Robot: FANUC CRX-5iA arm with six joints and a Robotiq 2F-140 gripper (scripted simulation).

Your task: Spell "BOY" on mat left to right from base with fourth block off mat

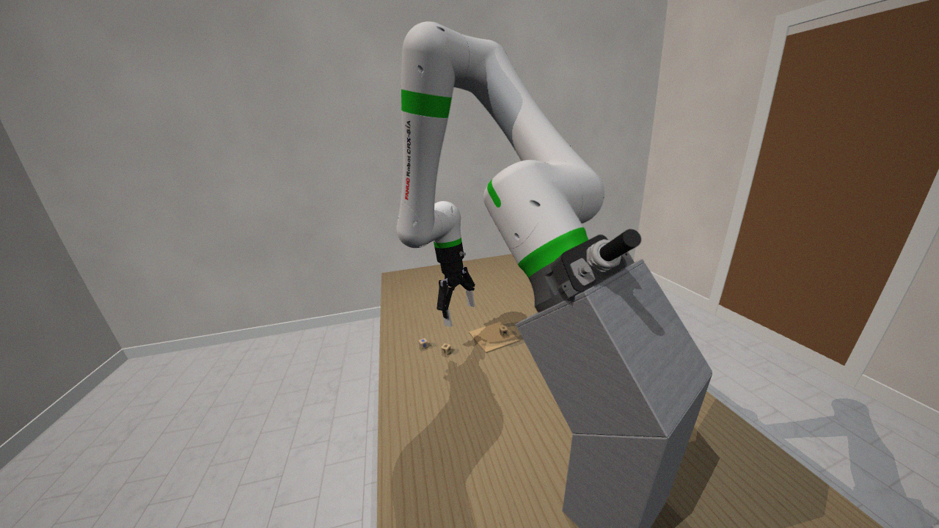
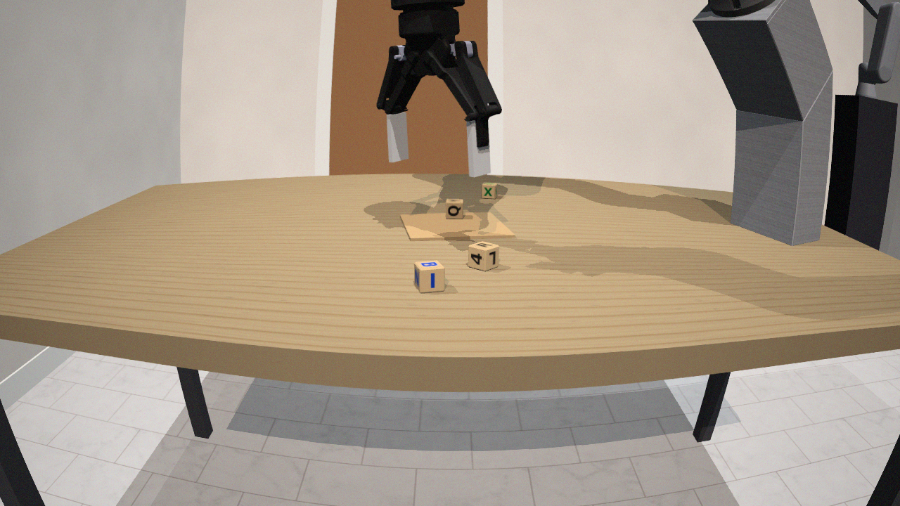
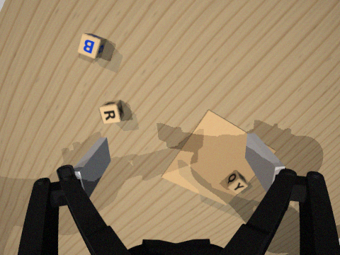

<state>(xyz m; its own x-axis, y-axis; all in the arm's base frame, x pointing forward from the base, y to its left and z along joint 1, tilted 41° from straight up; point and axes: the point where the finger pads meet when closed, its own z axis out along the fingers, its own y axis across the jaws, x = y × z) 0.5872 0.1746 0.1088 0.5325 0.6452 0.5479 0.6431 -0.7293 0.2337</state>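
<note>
My hand is 140 mm to the right of the block, 100 mm above it and 20 mm past it. The rest, counted from my hand: tan mat: 120 mm to the right, 110 mm below.
</note>
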